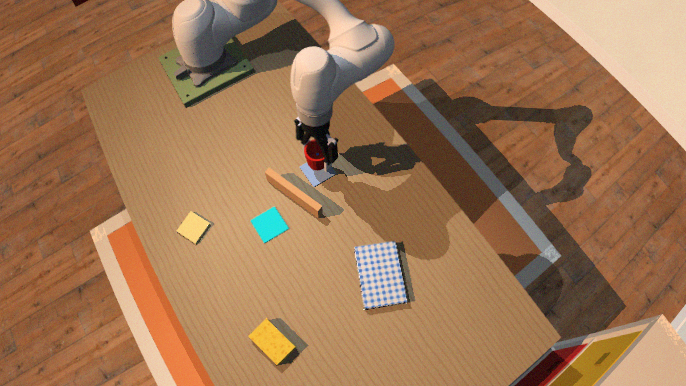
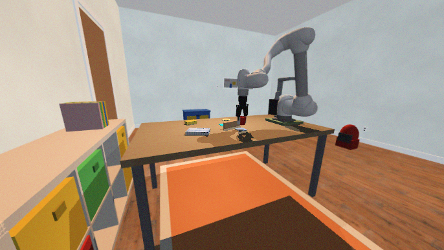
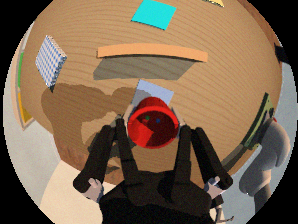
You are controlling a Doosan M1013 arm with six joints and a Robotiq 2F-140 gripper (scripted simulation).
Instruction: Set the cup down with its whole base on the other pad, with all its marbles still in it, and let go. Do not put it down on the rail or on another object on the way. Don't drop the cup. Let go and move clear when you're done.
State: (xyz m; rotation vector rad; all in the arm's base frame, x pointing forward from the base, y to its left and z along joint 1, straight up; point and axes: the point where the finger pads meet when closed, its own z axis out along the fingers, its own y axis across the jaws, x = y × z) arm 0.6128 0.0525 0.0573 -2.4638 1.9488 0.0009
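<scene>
Right now my hand is 23 cm to the left of the cyan pad, 9 cm above it and 6 cm short of it. Also, from my hand: grey pad (9 cm below); wooden rail (11 cm to the right, 6 cm below, 3 cm ahead); red cup (2 cm below).
</scene>
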